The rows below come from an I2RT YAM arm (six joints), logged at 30 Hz.
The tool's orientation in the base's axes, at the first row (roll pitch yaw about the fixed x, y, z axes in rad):
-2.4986, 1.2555, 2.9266
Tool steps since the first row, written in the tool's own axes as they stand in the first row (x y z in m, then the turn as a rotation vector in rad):
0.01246, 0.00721, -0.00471, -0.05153, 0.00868, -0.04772
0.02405, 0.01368, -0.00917, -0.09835, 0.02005, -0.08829
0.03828, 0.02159, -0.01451, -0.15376, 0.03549, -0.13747
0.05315, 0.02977, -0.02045, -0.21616, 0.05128, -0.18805
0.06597, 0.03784, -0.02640, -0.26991, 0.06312, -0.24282
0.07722, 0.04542, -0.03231, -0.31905, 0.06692, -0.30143
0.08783, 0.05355, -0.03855, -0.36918, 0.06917, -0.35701
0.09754, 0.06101, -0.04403, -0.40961, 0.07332, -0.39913
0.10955, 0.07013, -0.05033, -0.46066, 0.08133, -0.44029
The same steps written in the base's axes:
-0.00143, 0.00911, -0.01202, -0.00744, 0.03802, 0.05922
-0.00298, 0.01748, -0.02313, -0.00995, 0.07278, 0.11169
-0.00482, 0.02764, -0.03681, -0.01219, 0.11610, 0.17370
-0.00703, 0.03847, -0.05099, -0.01293, 0.16024, 0.24264
-0.00870, 0.04910, -0.06320, -0.02174, 0.20548, 0.30513
-0.01023, 0.05927, -0.07384, -0.04015, 0.24858, 0.36569
-0.01137, 0.07001, -0.08389, -0.05753, 0.28833, 0.42672
-0.01225, 0.07968, -0.09315, -0.06819, 0.31991, 0.47484
-0.01313, 0.09120, -0.10470, -0.07222, 0.35261, 0.53210

